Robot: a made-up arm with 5 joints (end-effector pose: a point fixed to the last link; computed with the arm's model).
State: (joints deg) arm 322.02 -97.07 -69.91 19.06 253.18
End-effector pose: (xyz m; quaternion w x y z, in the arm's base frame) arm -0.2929 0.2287 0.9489 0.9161 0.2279 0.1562 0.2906
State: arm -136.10 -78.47 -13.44 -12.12 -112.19
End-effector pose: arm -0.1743 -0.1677 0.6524 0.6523 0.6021 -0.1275 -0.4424
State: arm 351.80 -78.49 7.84 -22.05 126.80
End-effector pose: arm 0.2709 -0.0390 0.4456 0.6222 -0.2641 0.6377 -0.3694
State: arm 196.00 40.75 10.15 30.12 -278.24
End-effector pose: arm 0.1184 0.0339 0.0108 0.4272 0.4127 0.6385 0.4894
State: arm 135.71 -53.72 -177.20 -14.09 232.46
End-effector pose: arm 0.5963 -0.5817 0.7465 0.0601 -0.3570 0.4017 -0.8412
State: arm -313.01 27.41 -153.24 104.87 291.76
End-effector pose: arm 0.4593 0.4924 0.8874 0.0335 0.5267 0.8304 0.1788
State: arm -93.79 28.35 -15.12 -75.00 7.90
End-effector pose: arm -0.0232 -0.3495 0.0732 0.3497 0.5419 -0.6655 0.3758
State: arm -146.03 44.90 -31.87 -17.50 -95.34
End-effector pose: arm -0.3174 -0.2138 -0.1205 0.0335 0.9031 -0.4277 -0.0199
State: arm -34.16 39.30 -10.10 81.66 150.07
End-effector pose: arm 0.0062 -0.0042 -0.0145 0.6980 -0.0209 -0.5670 -0.4369
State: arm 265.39 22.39 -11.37 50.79 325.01
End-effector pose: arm -0.0129 -0.1599 -0.0449 0.4647 -0.7445 0.4265 0.2187
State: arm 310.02 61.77 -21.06 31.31 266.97
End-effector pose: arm 0.0201 -0.0240 -0.1678 0.5576 -0.7525 -0.2968 0.1865
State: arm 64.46 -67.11 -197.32 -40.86 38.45
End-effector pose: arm -0.3655 -0.7650 0.2956 0.3594 0.8654 0.1999 -0.2863
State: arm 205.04 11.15 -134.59 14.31 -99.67
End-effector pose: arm -0.5071 -0.2369 1.0989 0.6480 0.5136 -0.2690 -0.4939
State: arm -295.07 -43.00 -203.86 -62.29 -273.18
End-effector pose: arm -0.3082 -0.6587 0.5559 0.4163 0.8867 -0.1715 -0.1048
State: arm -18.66 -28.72 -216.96 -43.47 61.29
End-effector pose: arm -0.6494 0.2193 0.6219 0.2107 0.6245 -0.5235 -0.5400
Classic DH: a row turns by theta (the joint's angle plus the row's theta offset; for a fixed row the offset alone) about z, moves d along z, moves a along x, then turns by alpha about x. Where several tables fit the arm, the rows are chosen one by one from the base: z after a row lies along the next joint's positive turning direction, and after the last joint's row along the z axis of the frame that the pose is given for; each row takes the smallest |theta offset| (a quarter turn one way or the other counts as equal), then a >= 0, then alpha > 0; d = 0 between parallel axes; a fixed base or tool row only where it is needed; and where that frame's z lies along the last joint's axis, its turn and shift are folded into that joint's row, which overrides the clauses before.
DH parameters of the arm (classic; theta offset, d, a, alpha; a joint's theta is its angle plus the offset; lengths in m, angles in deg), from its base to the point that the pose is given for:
joint 1: 0 0.2841 0 -90
joint 2: -79.36 0 0.3612 0
joint 3: -23.39 0 -0.5138 0
joint 4: -77.25 0 -0.0797 90
joint 5: 180 0.1017 0 0

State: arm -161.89 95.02 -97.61 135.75 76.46
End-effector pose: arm -0.3374 -0.1104 -0.2975 0.6225 0.1938 0.3470 0.6742
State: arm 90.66 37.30 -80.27 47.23 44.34
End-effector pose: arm -0.0088 0.7646 0.1293 0.0343 0.9188 0.3930 -0.0142
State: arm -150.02 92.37 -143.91 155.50 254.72
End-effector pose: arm -0.6037 -0.3483 -0.0729 0.6237 -0.5696 0.2344 -0.4812
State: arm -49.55 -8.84 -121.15 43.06 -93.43
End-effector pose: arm 0.2778 -0.3259 1.1282 0.6523 0.6732 0.2712 0.2184
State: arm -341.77 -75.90 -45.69 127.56 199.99
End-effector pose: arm 0.1027 0.0338 0.6849 0.0492 -0.0153 -0.9985 0.0170
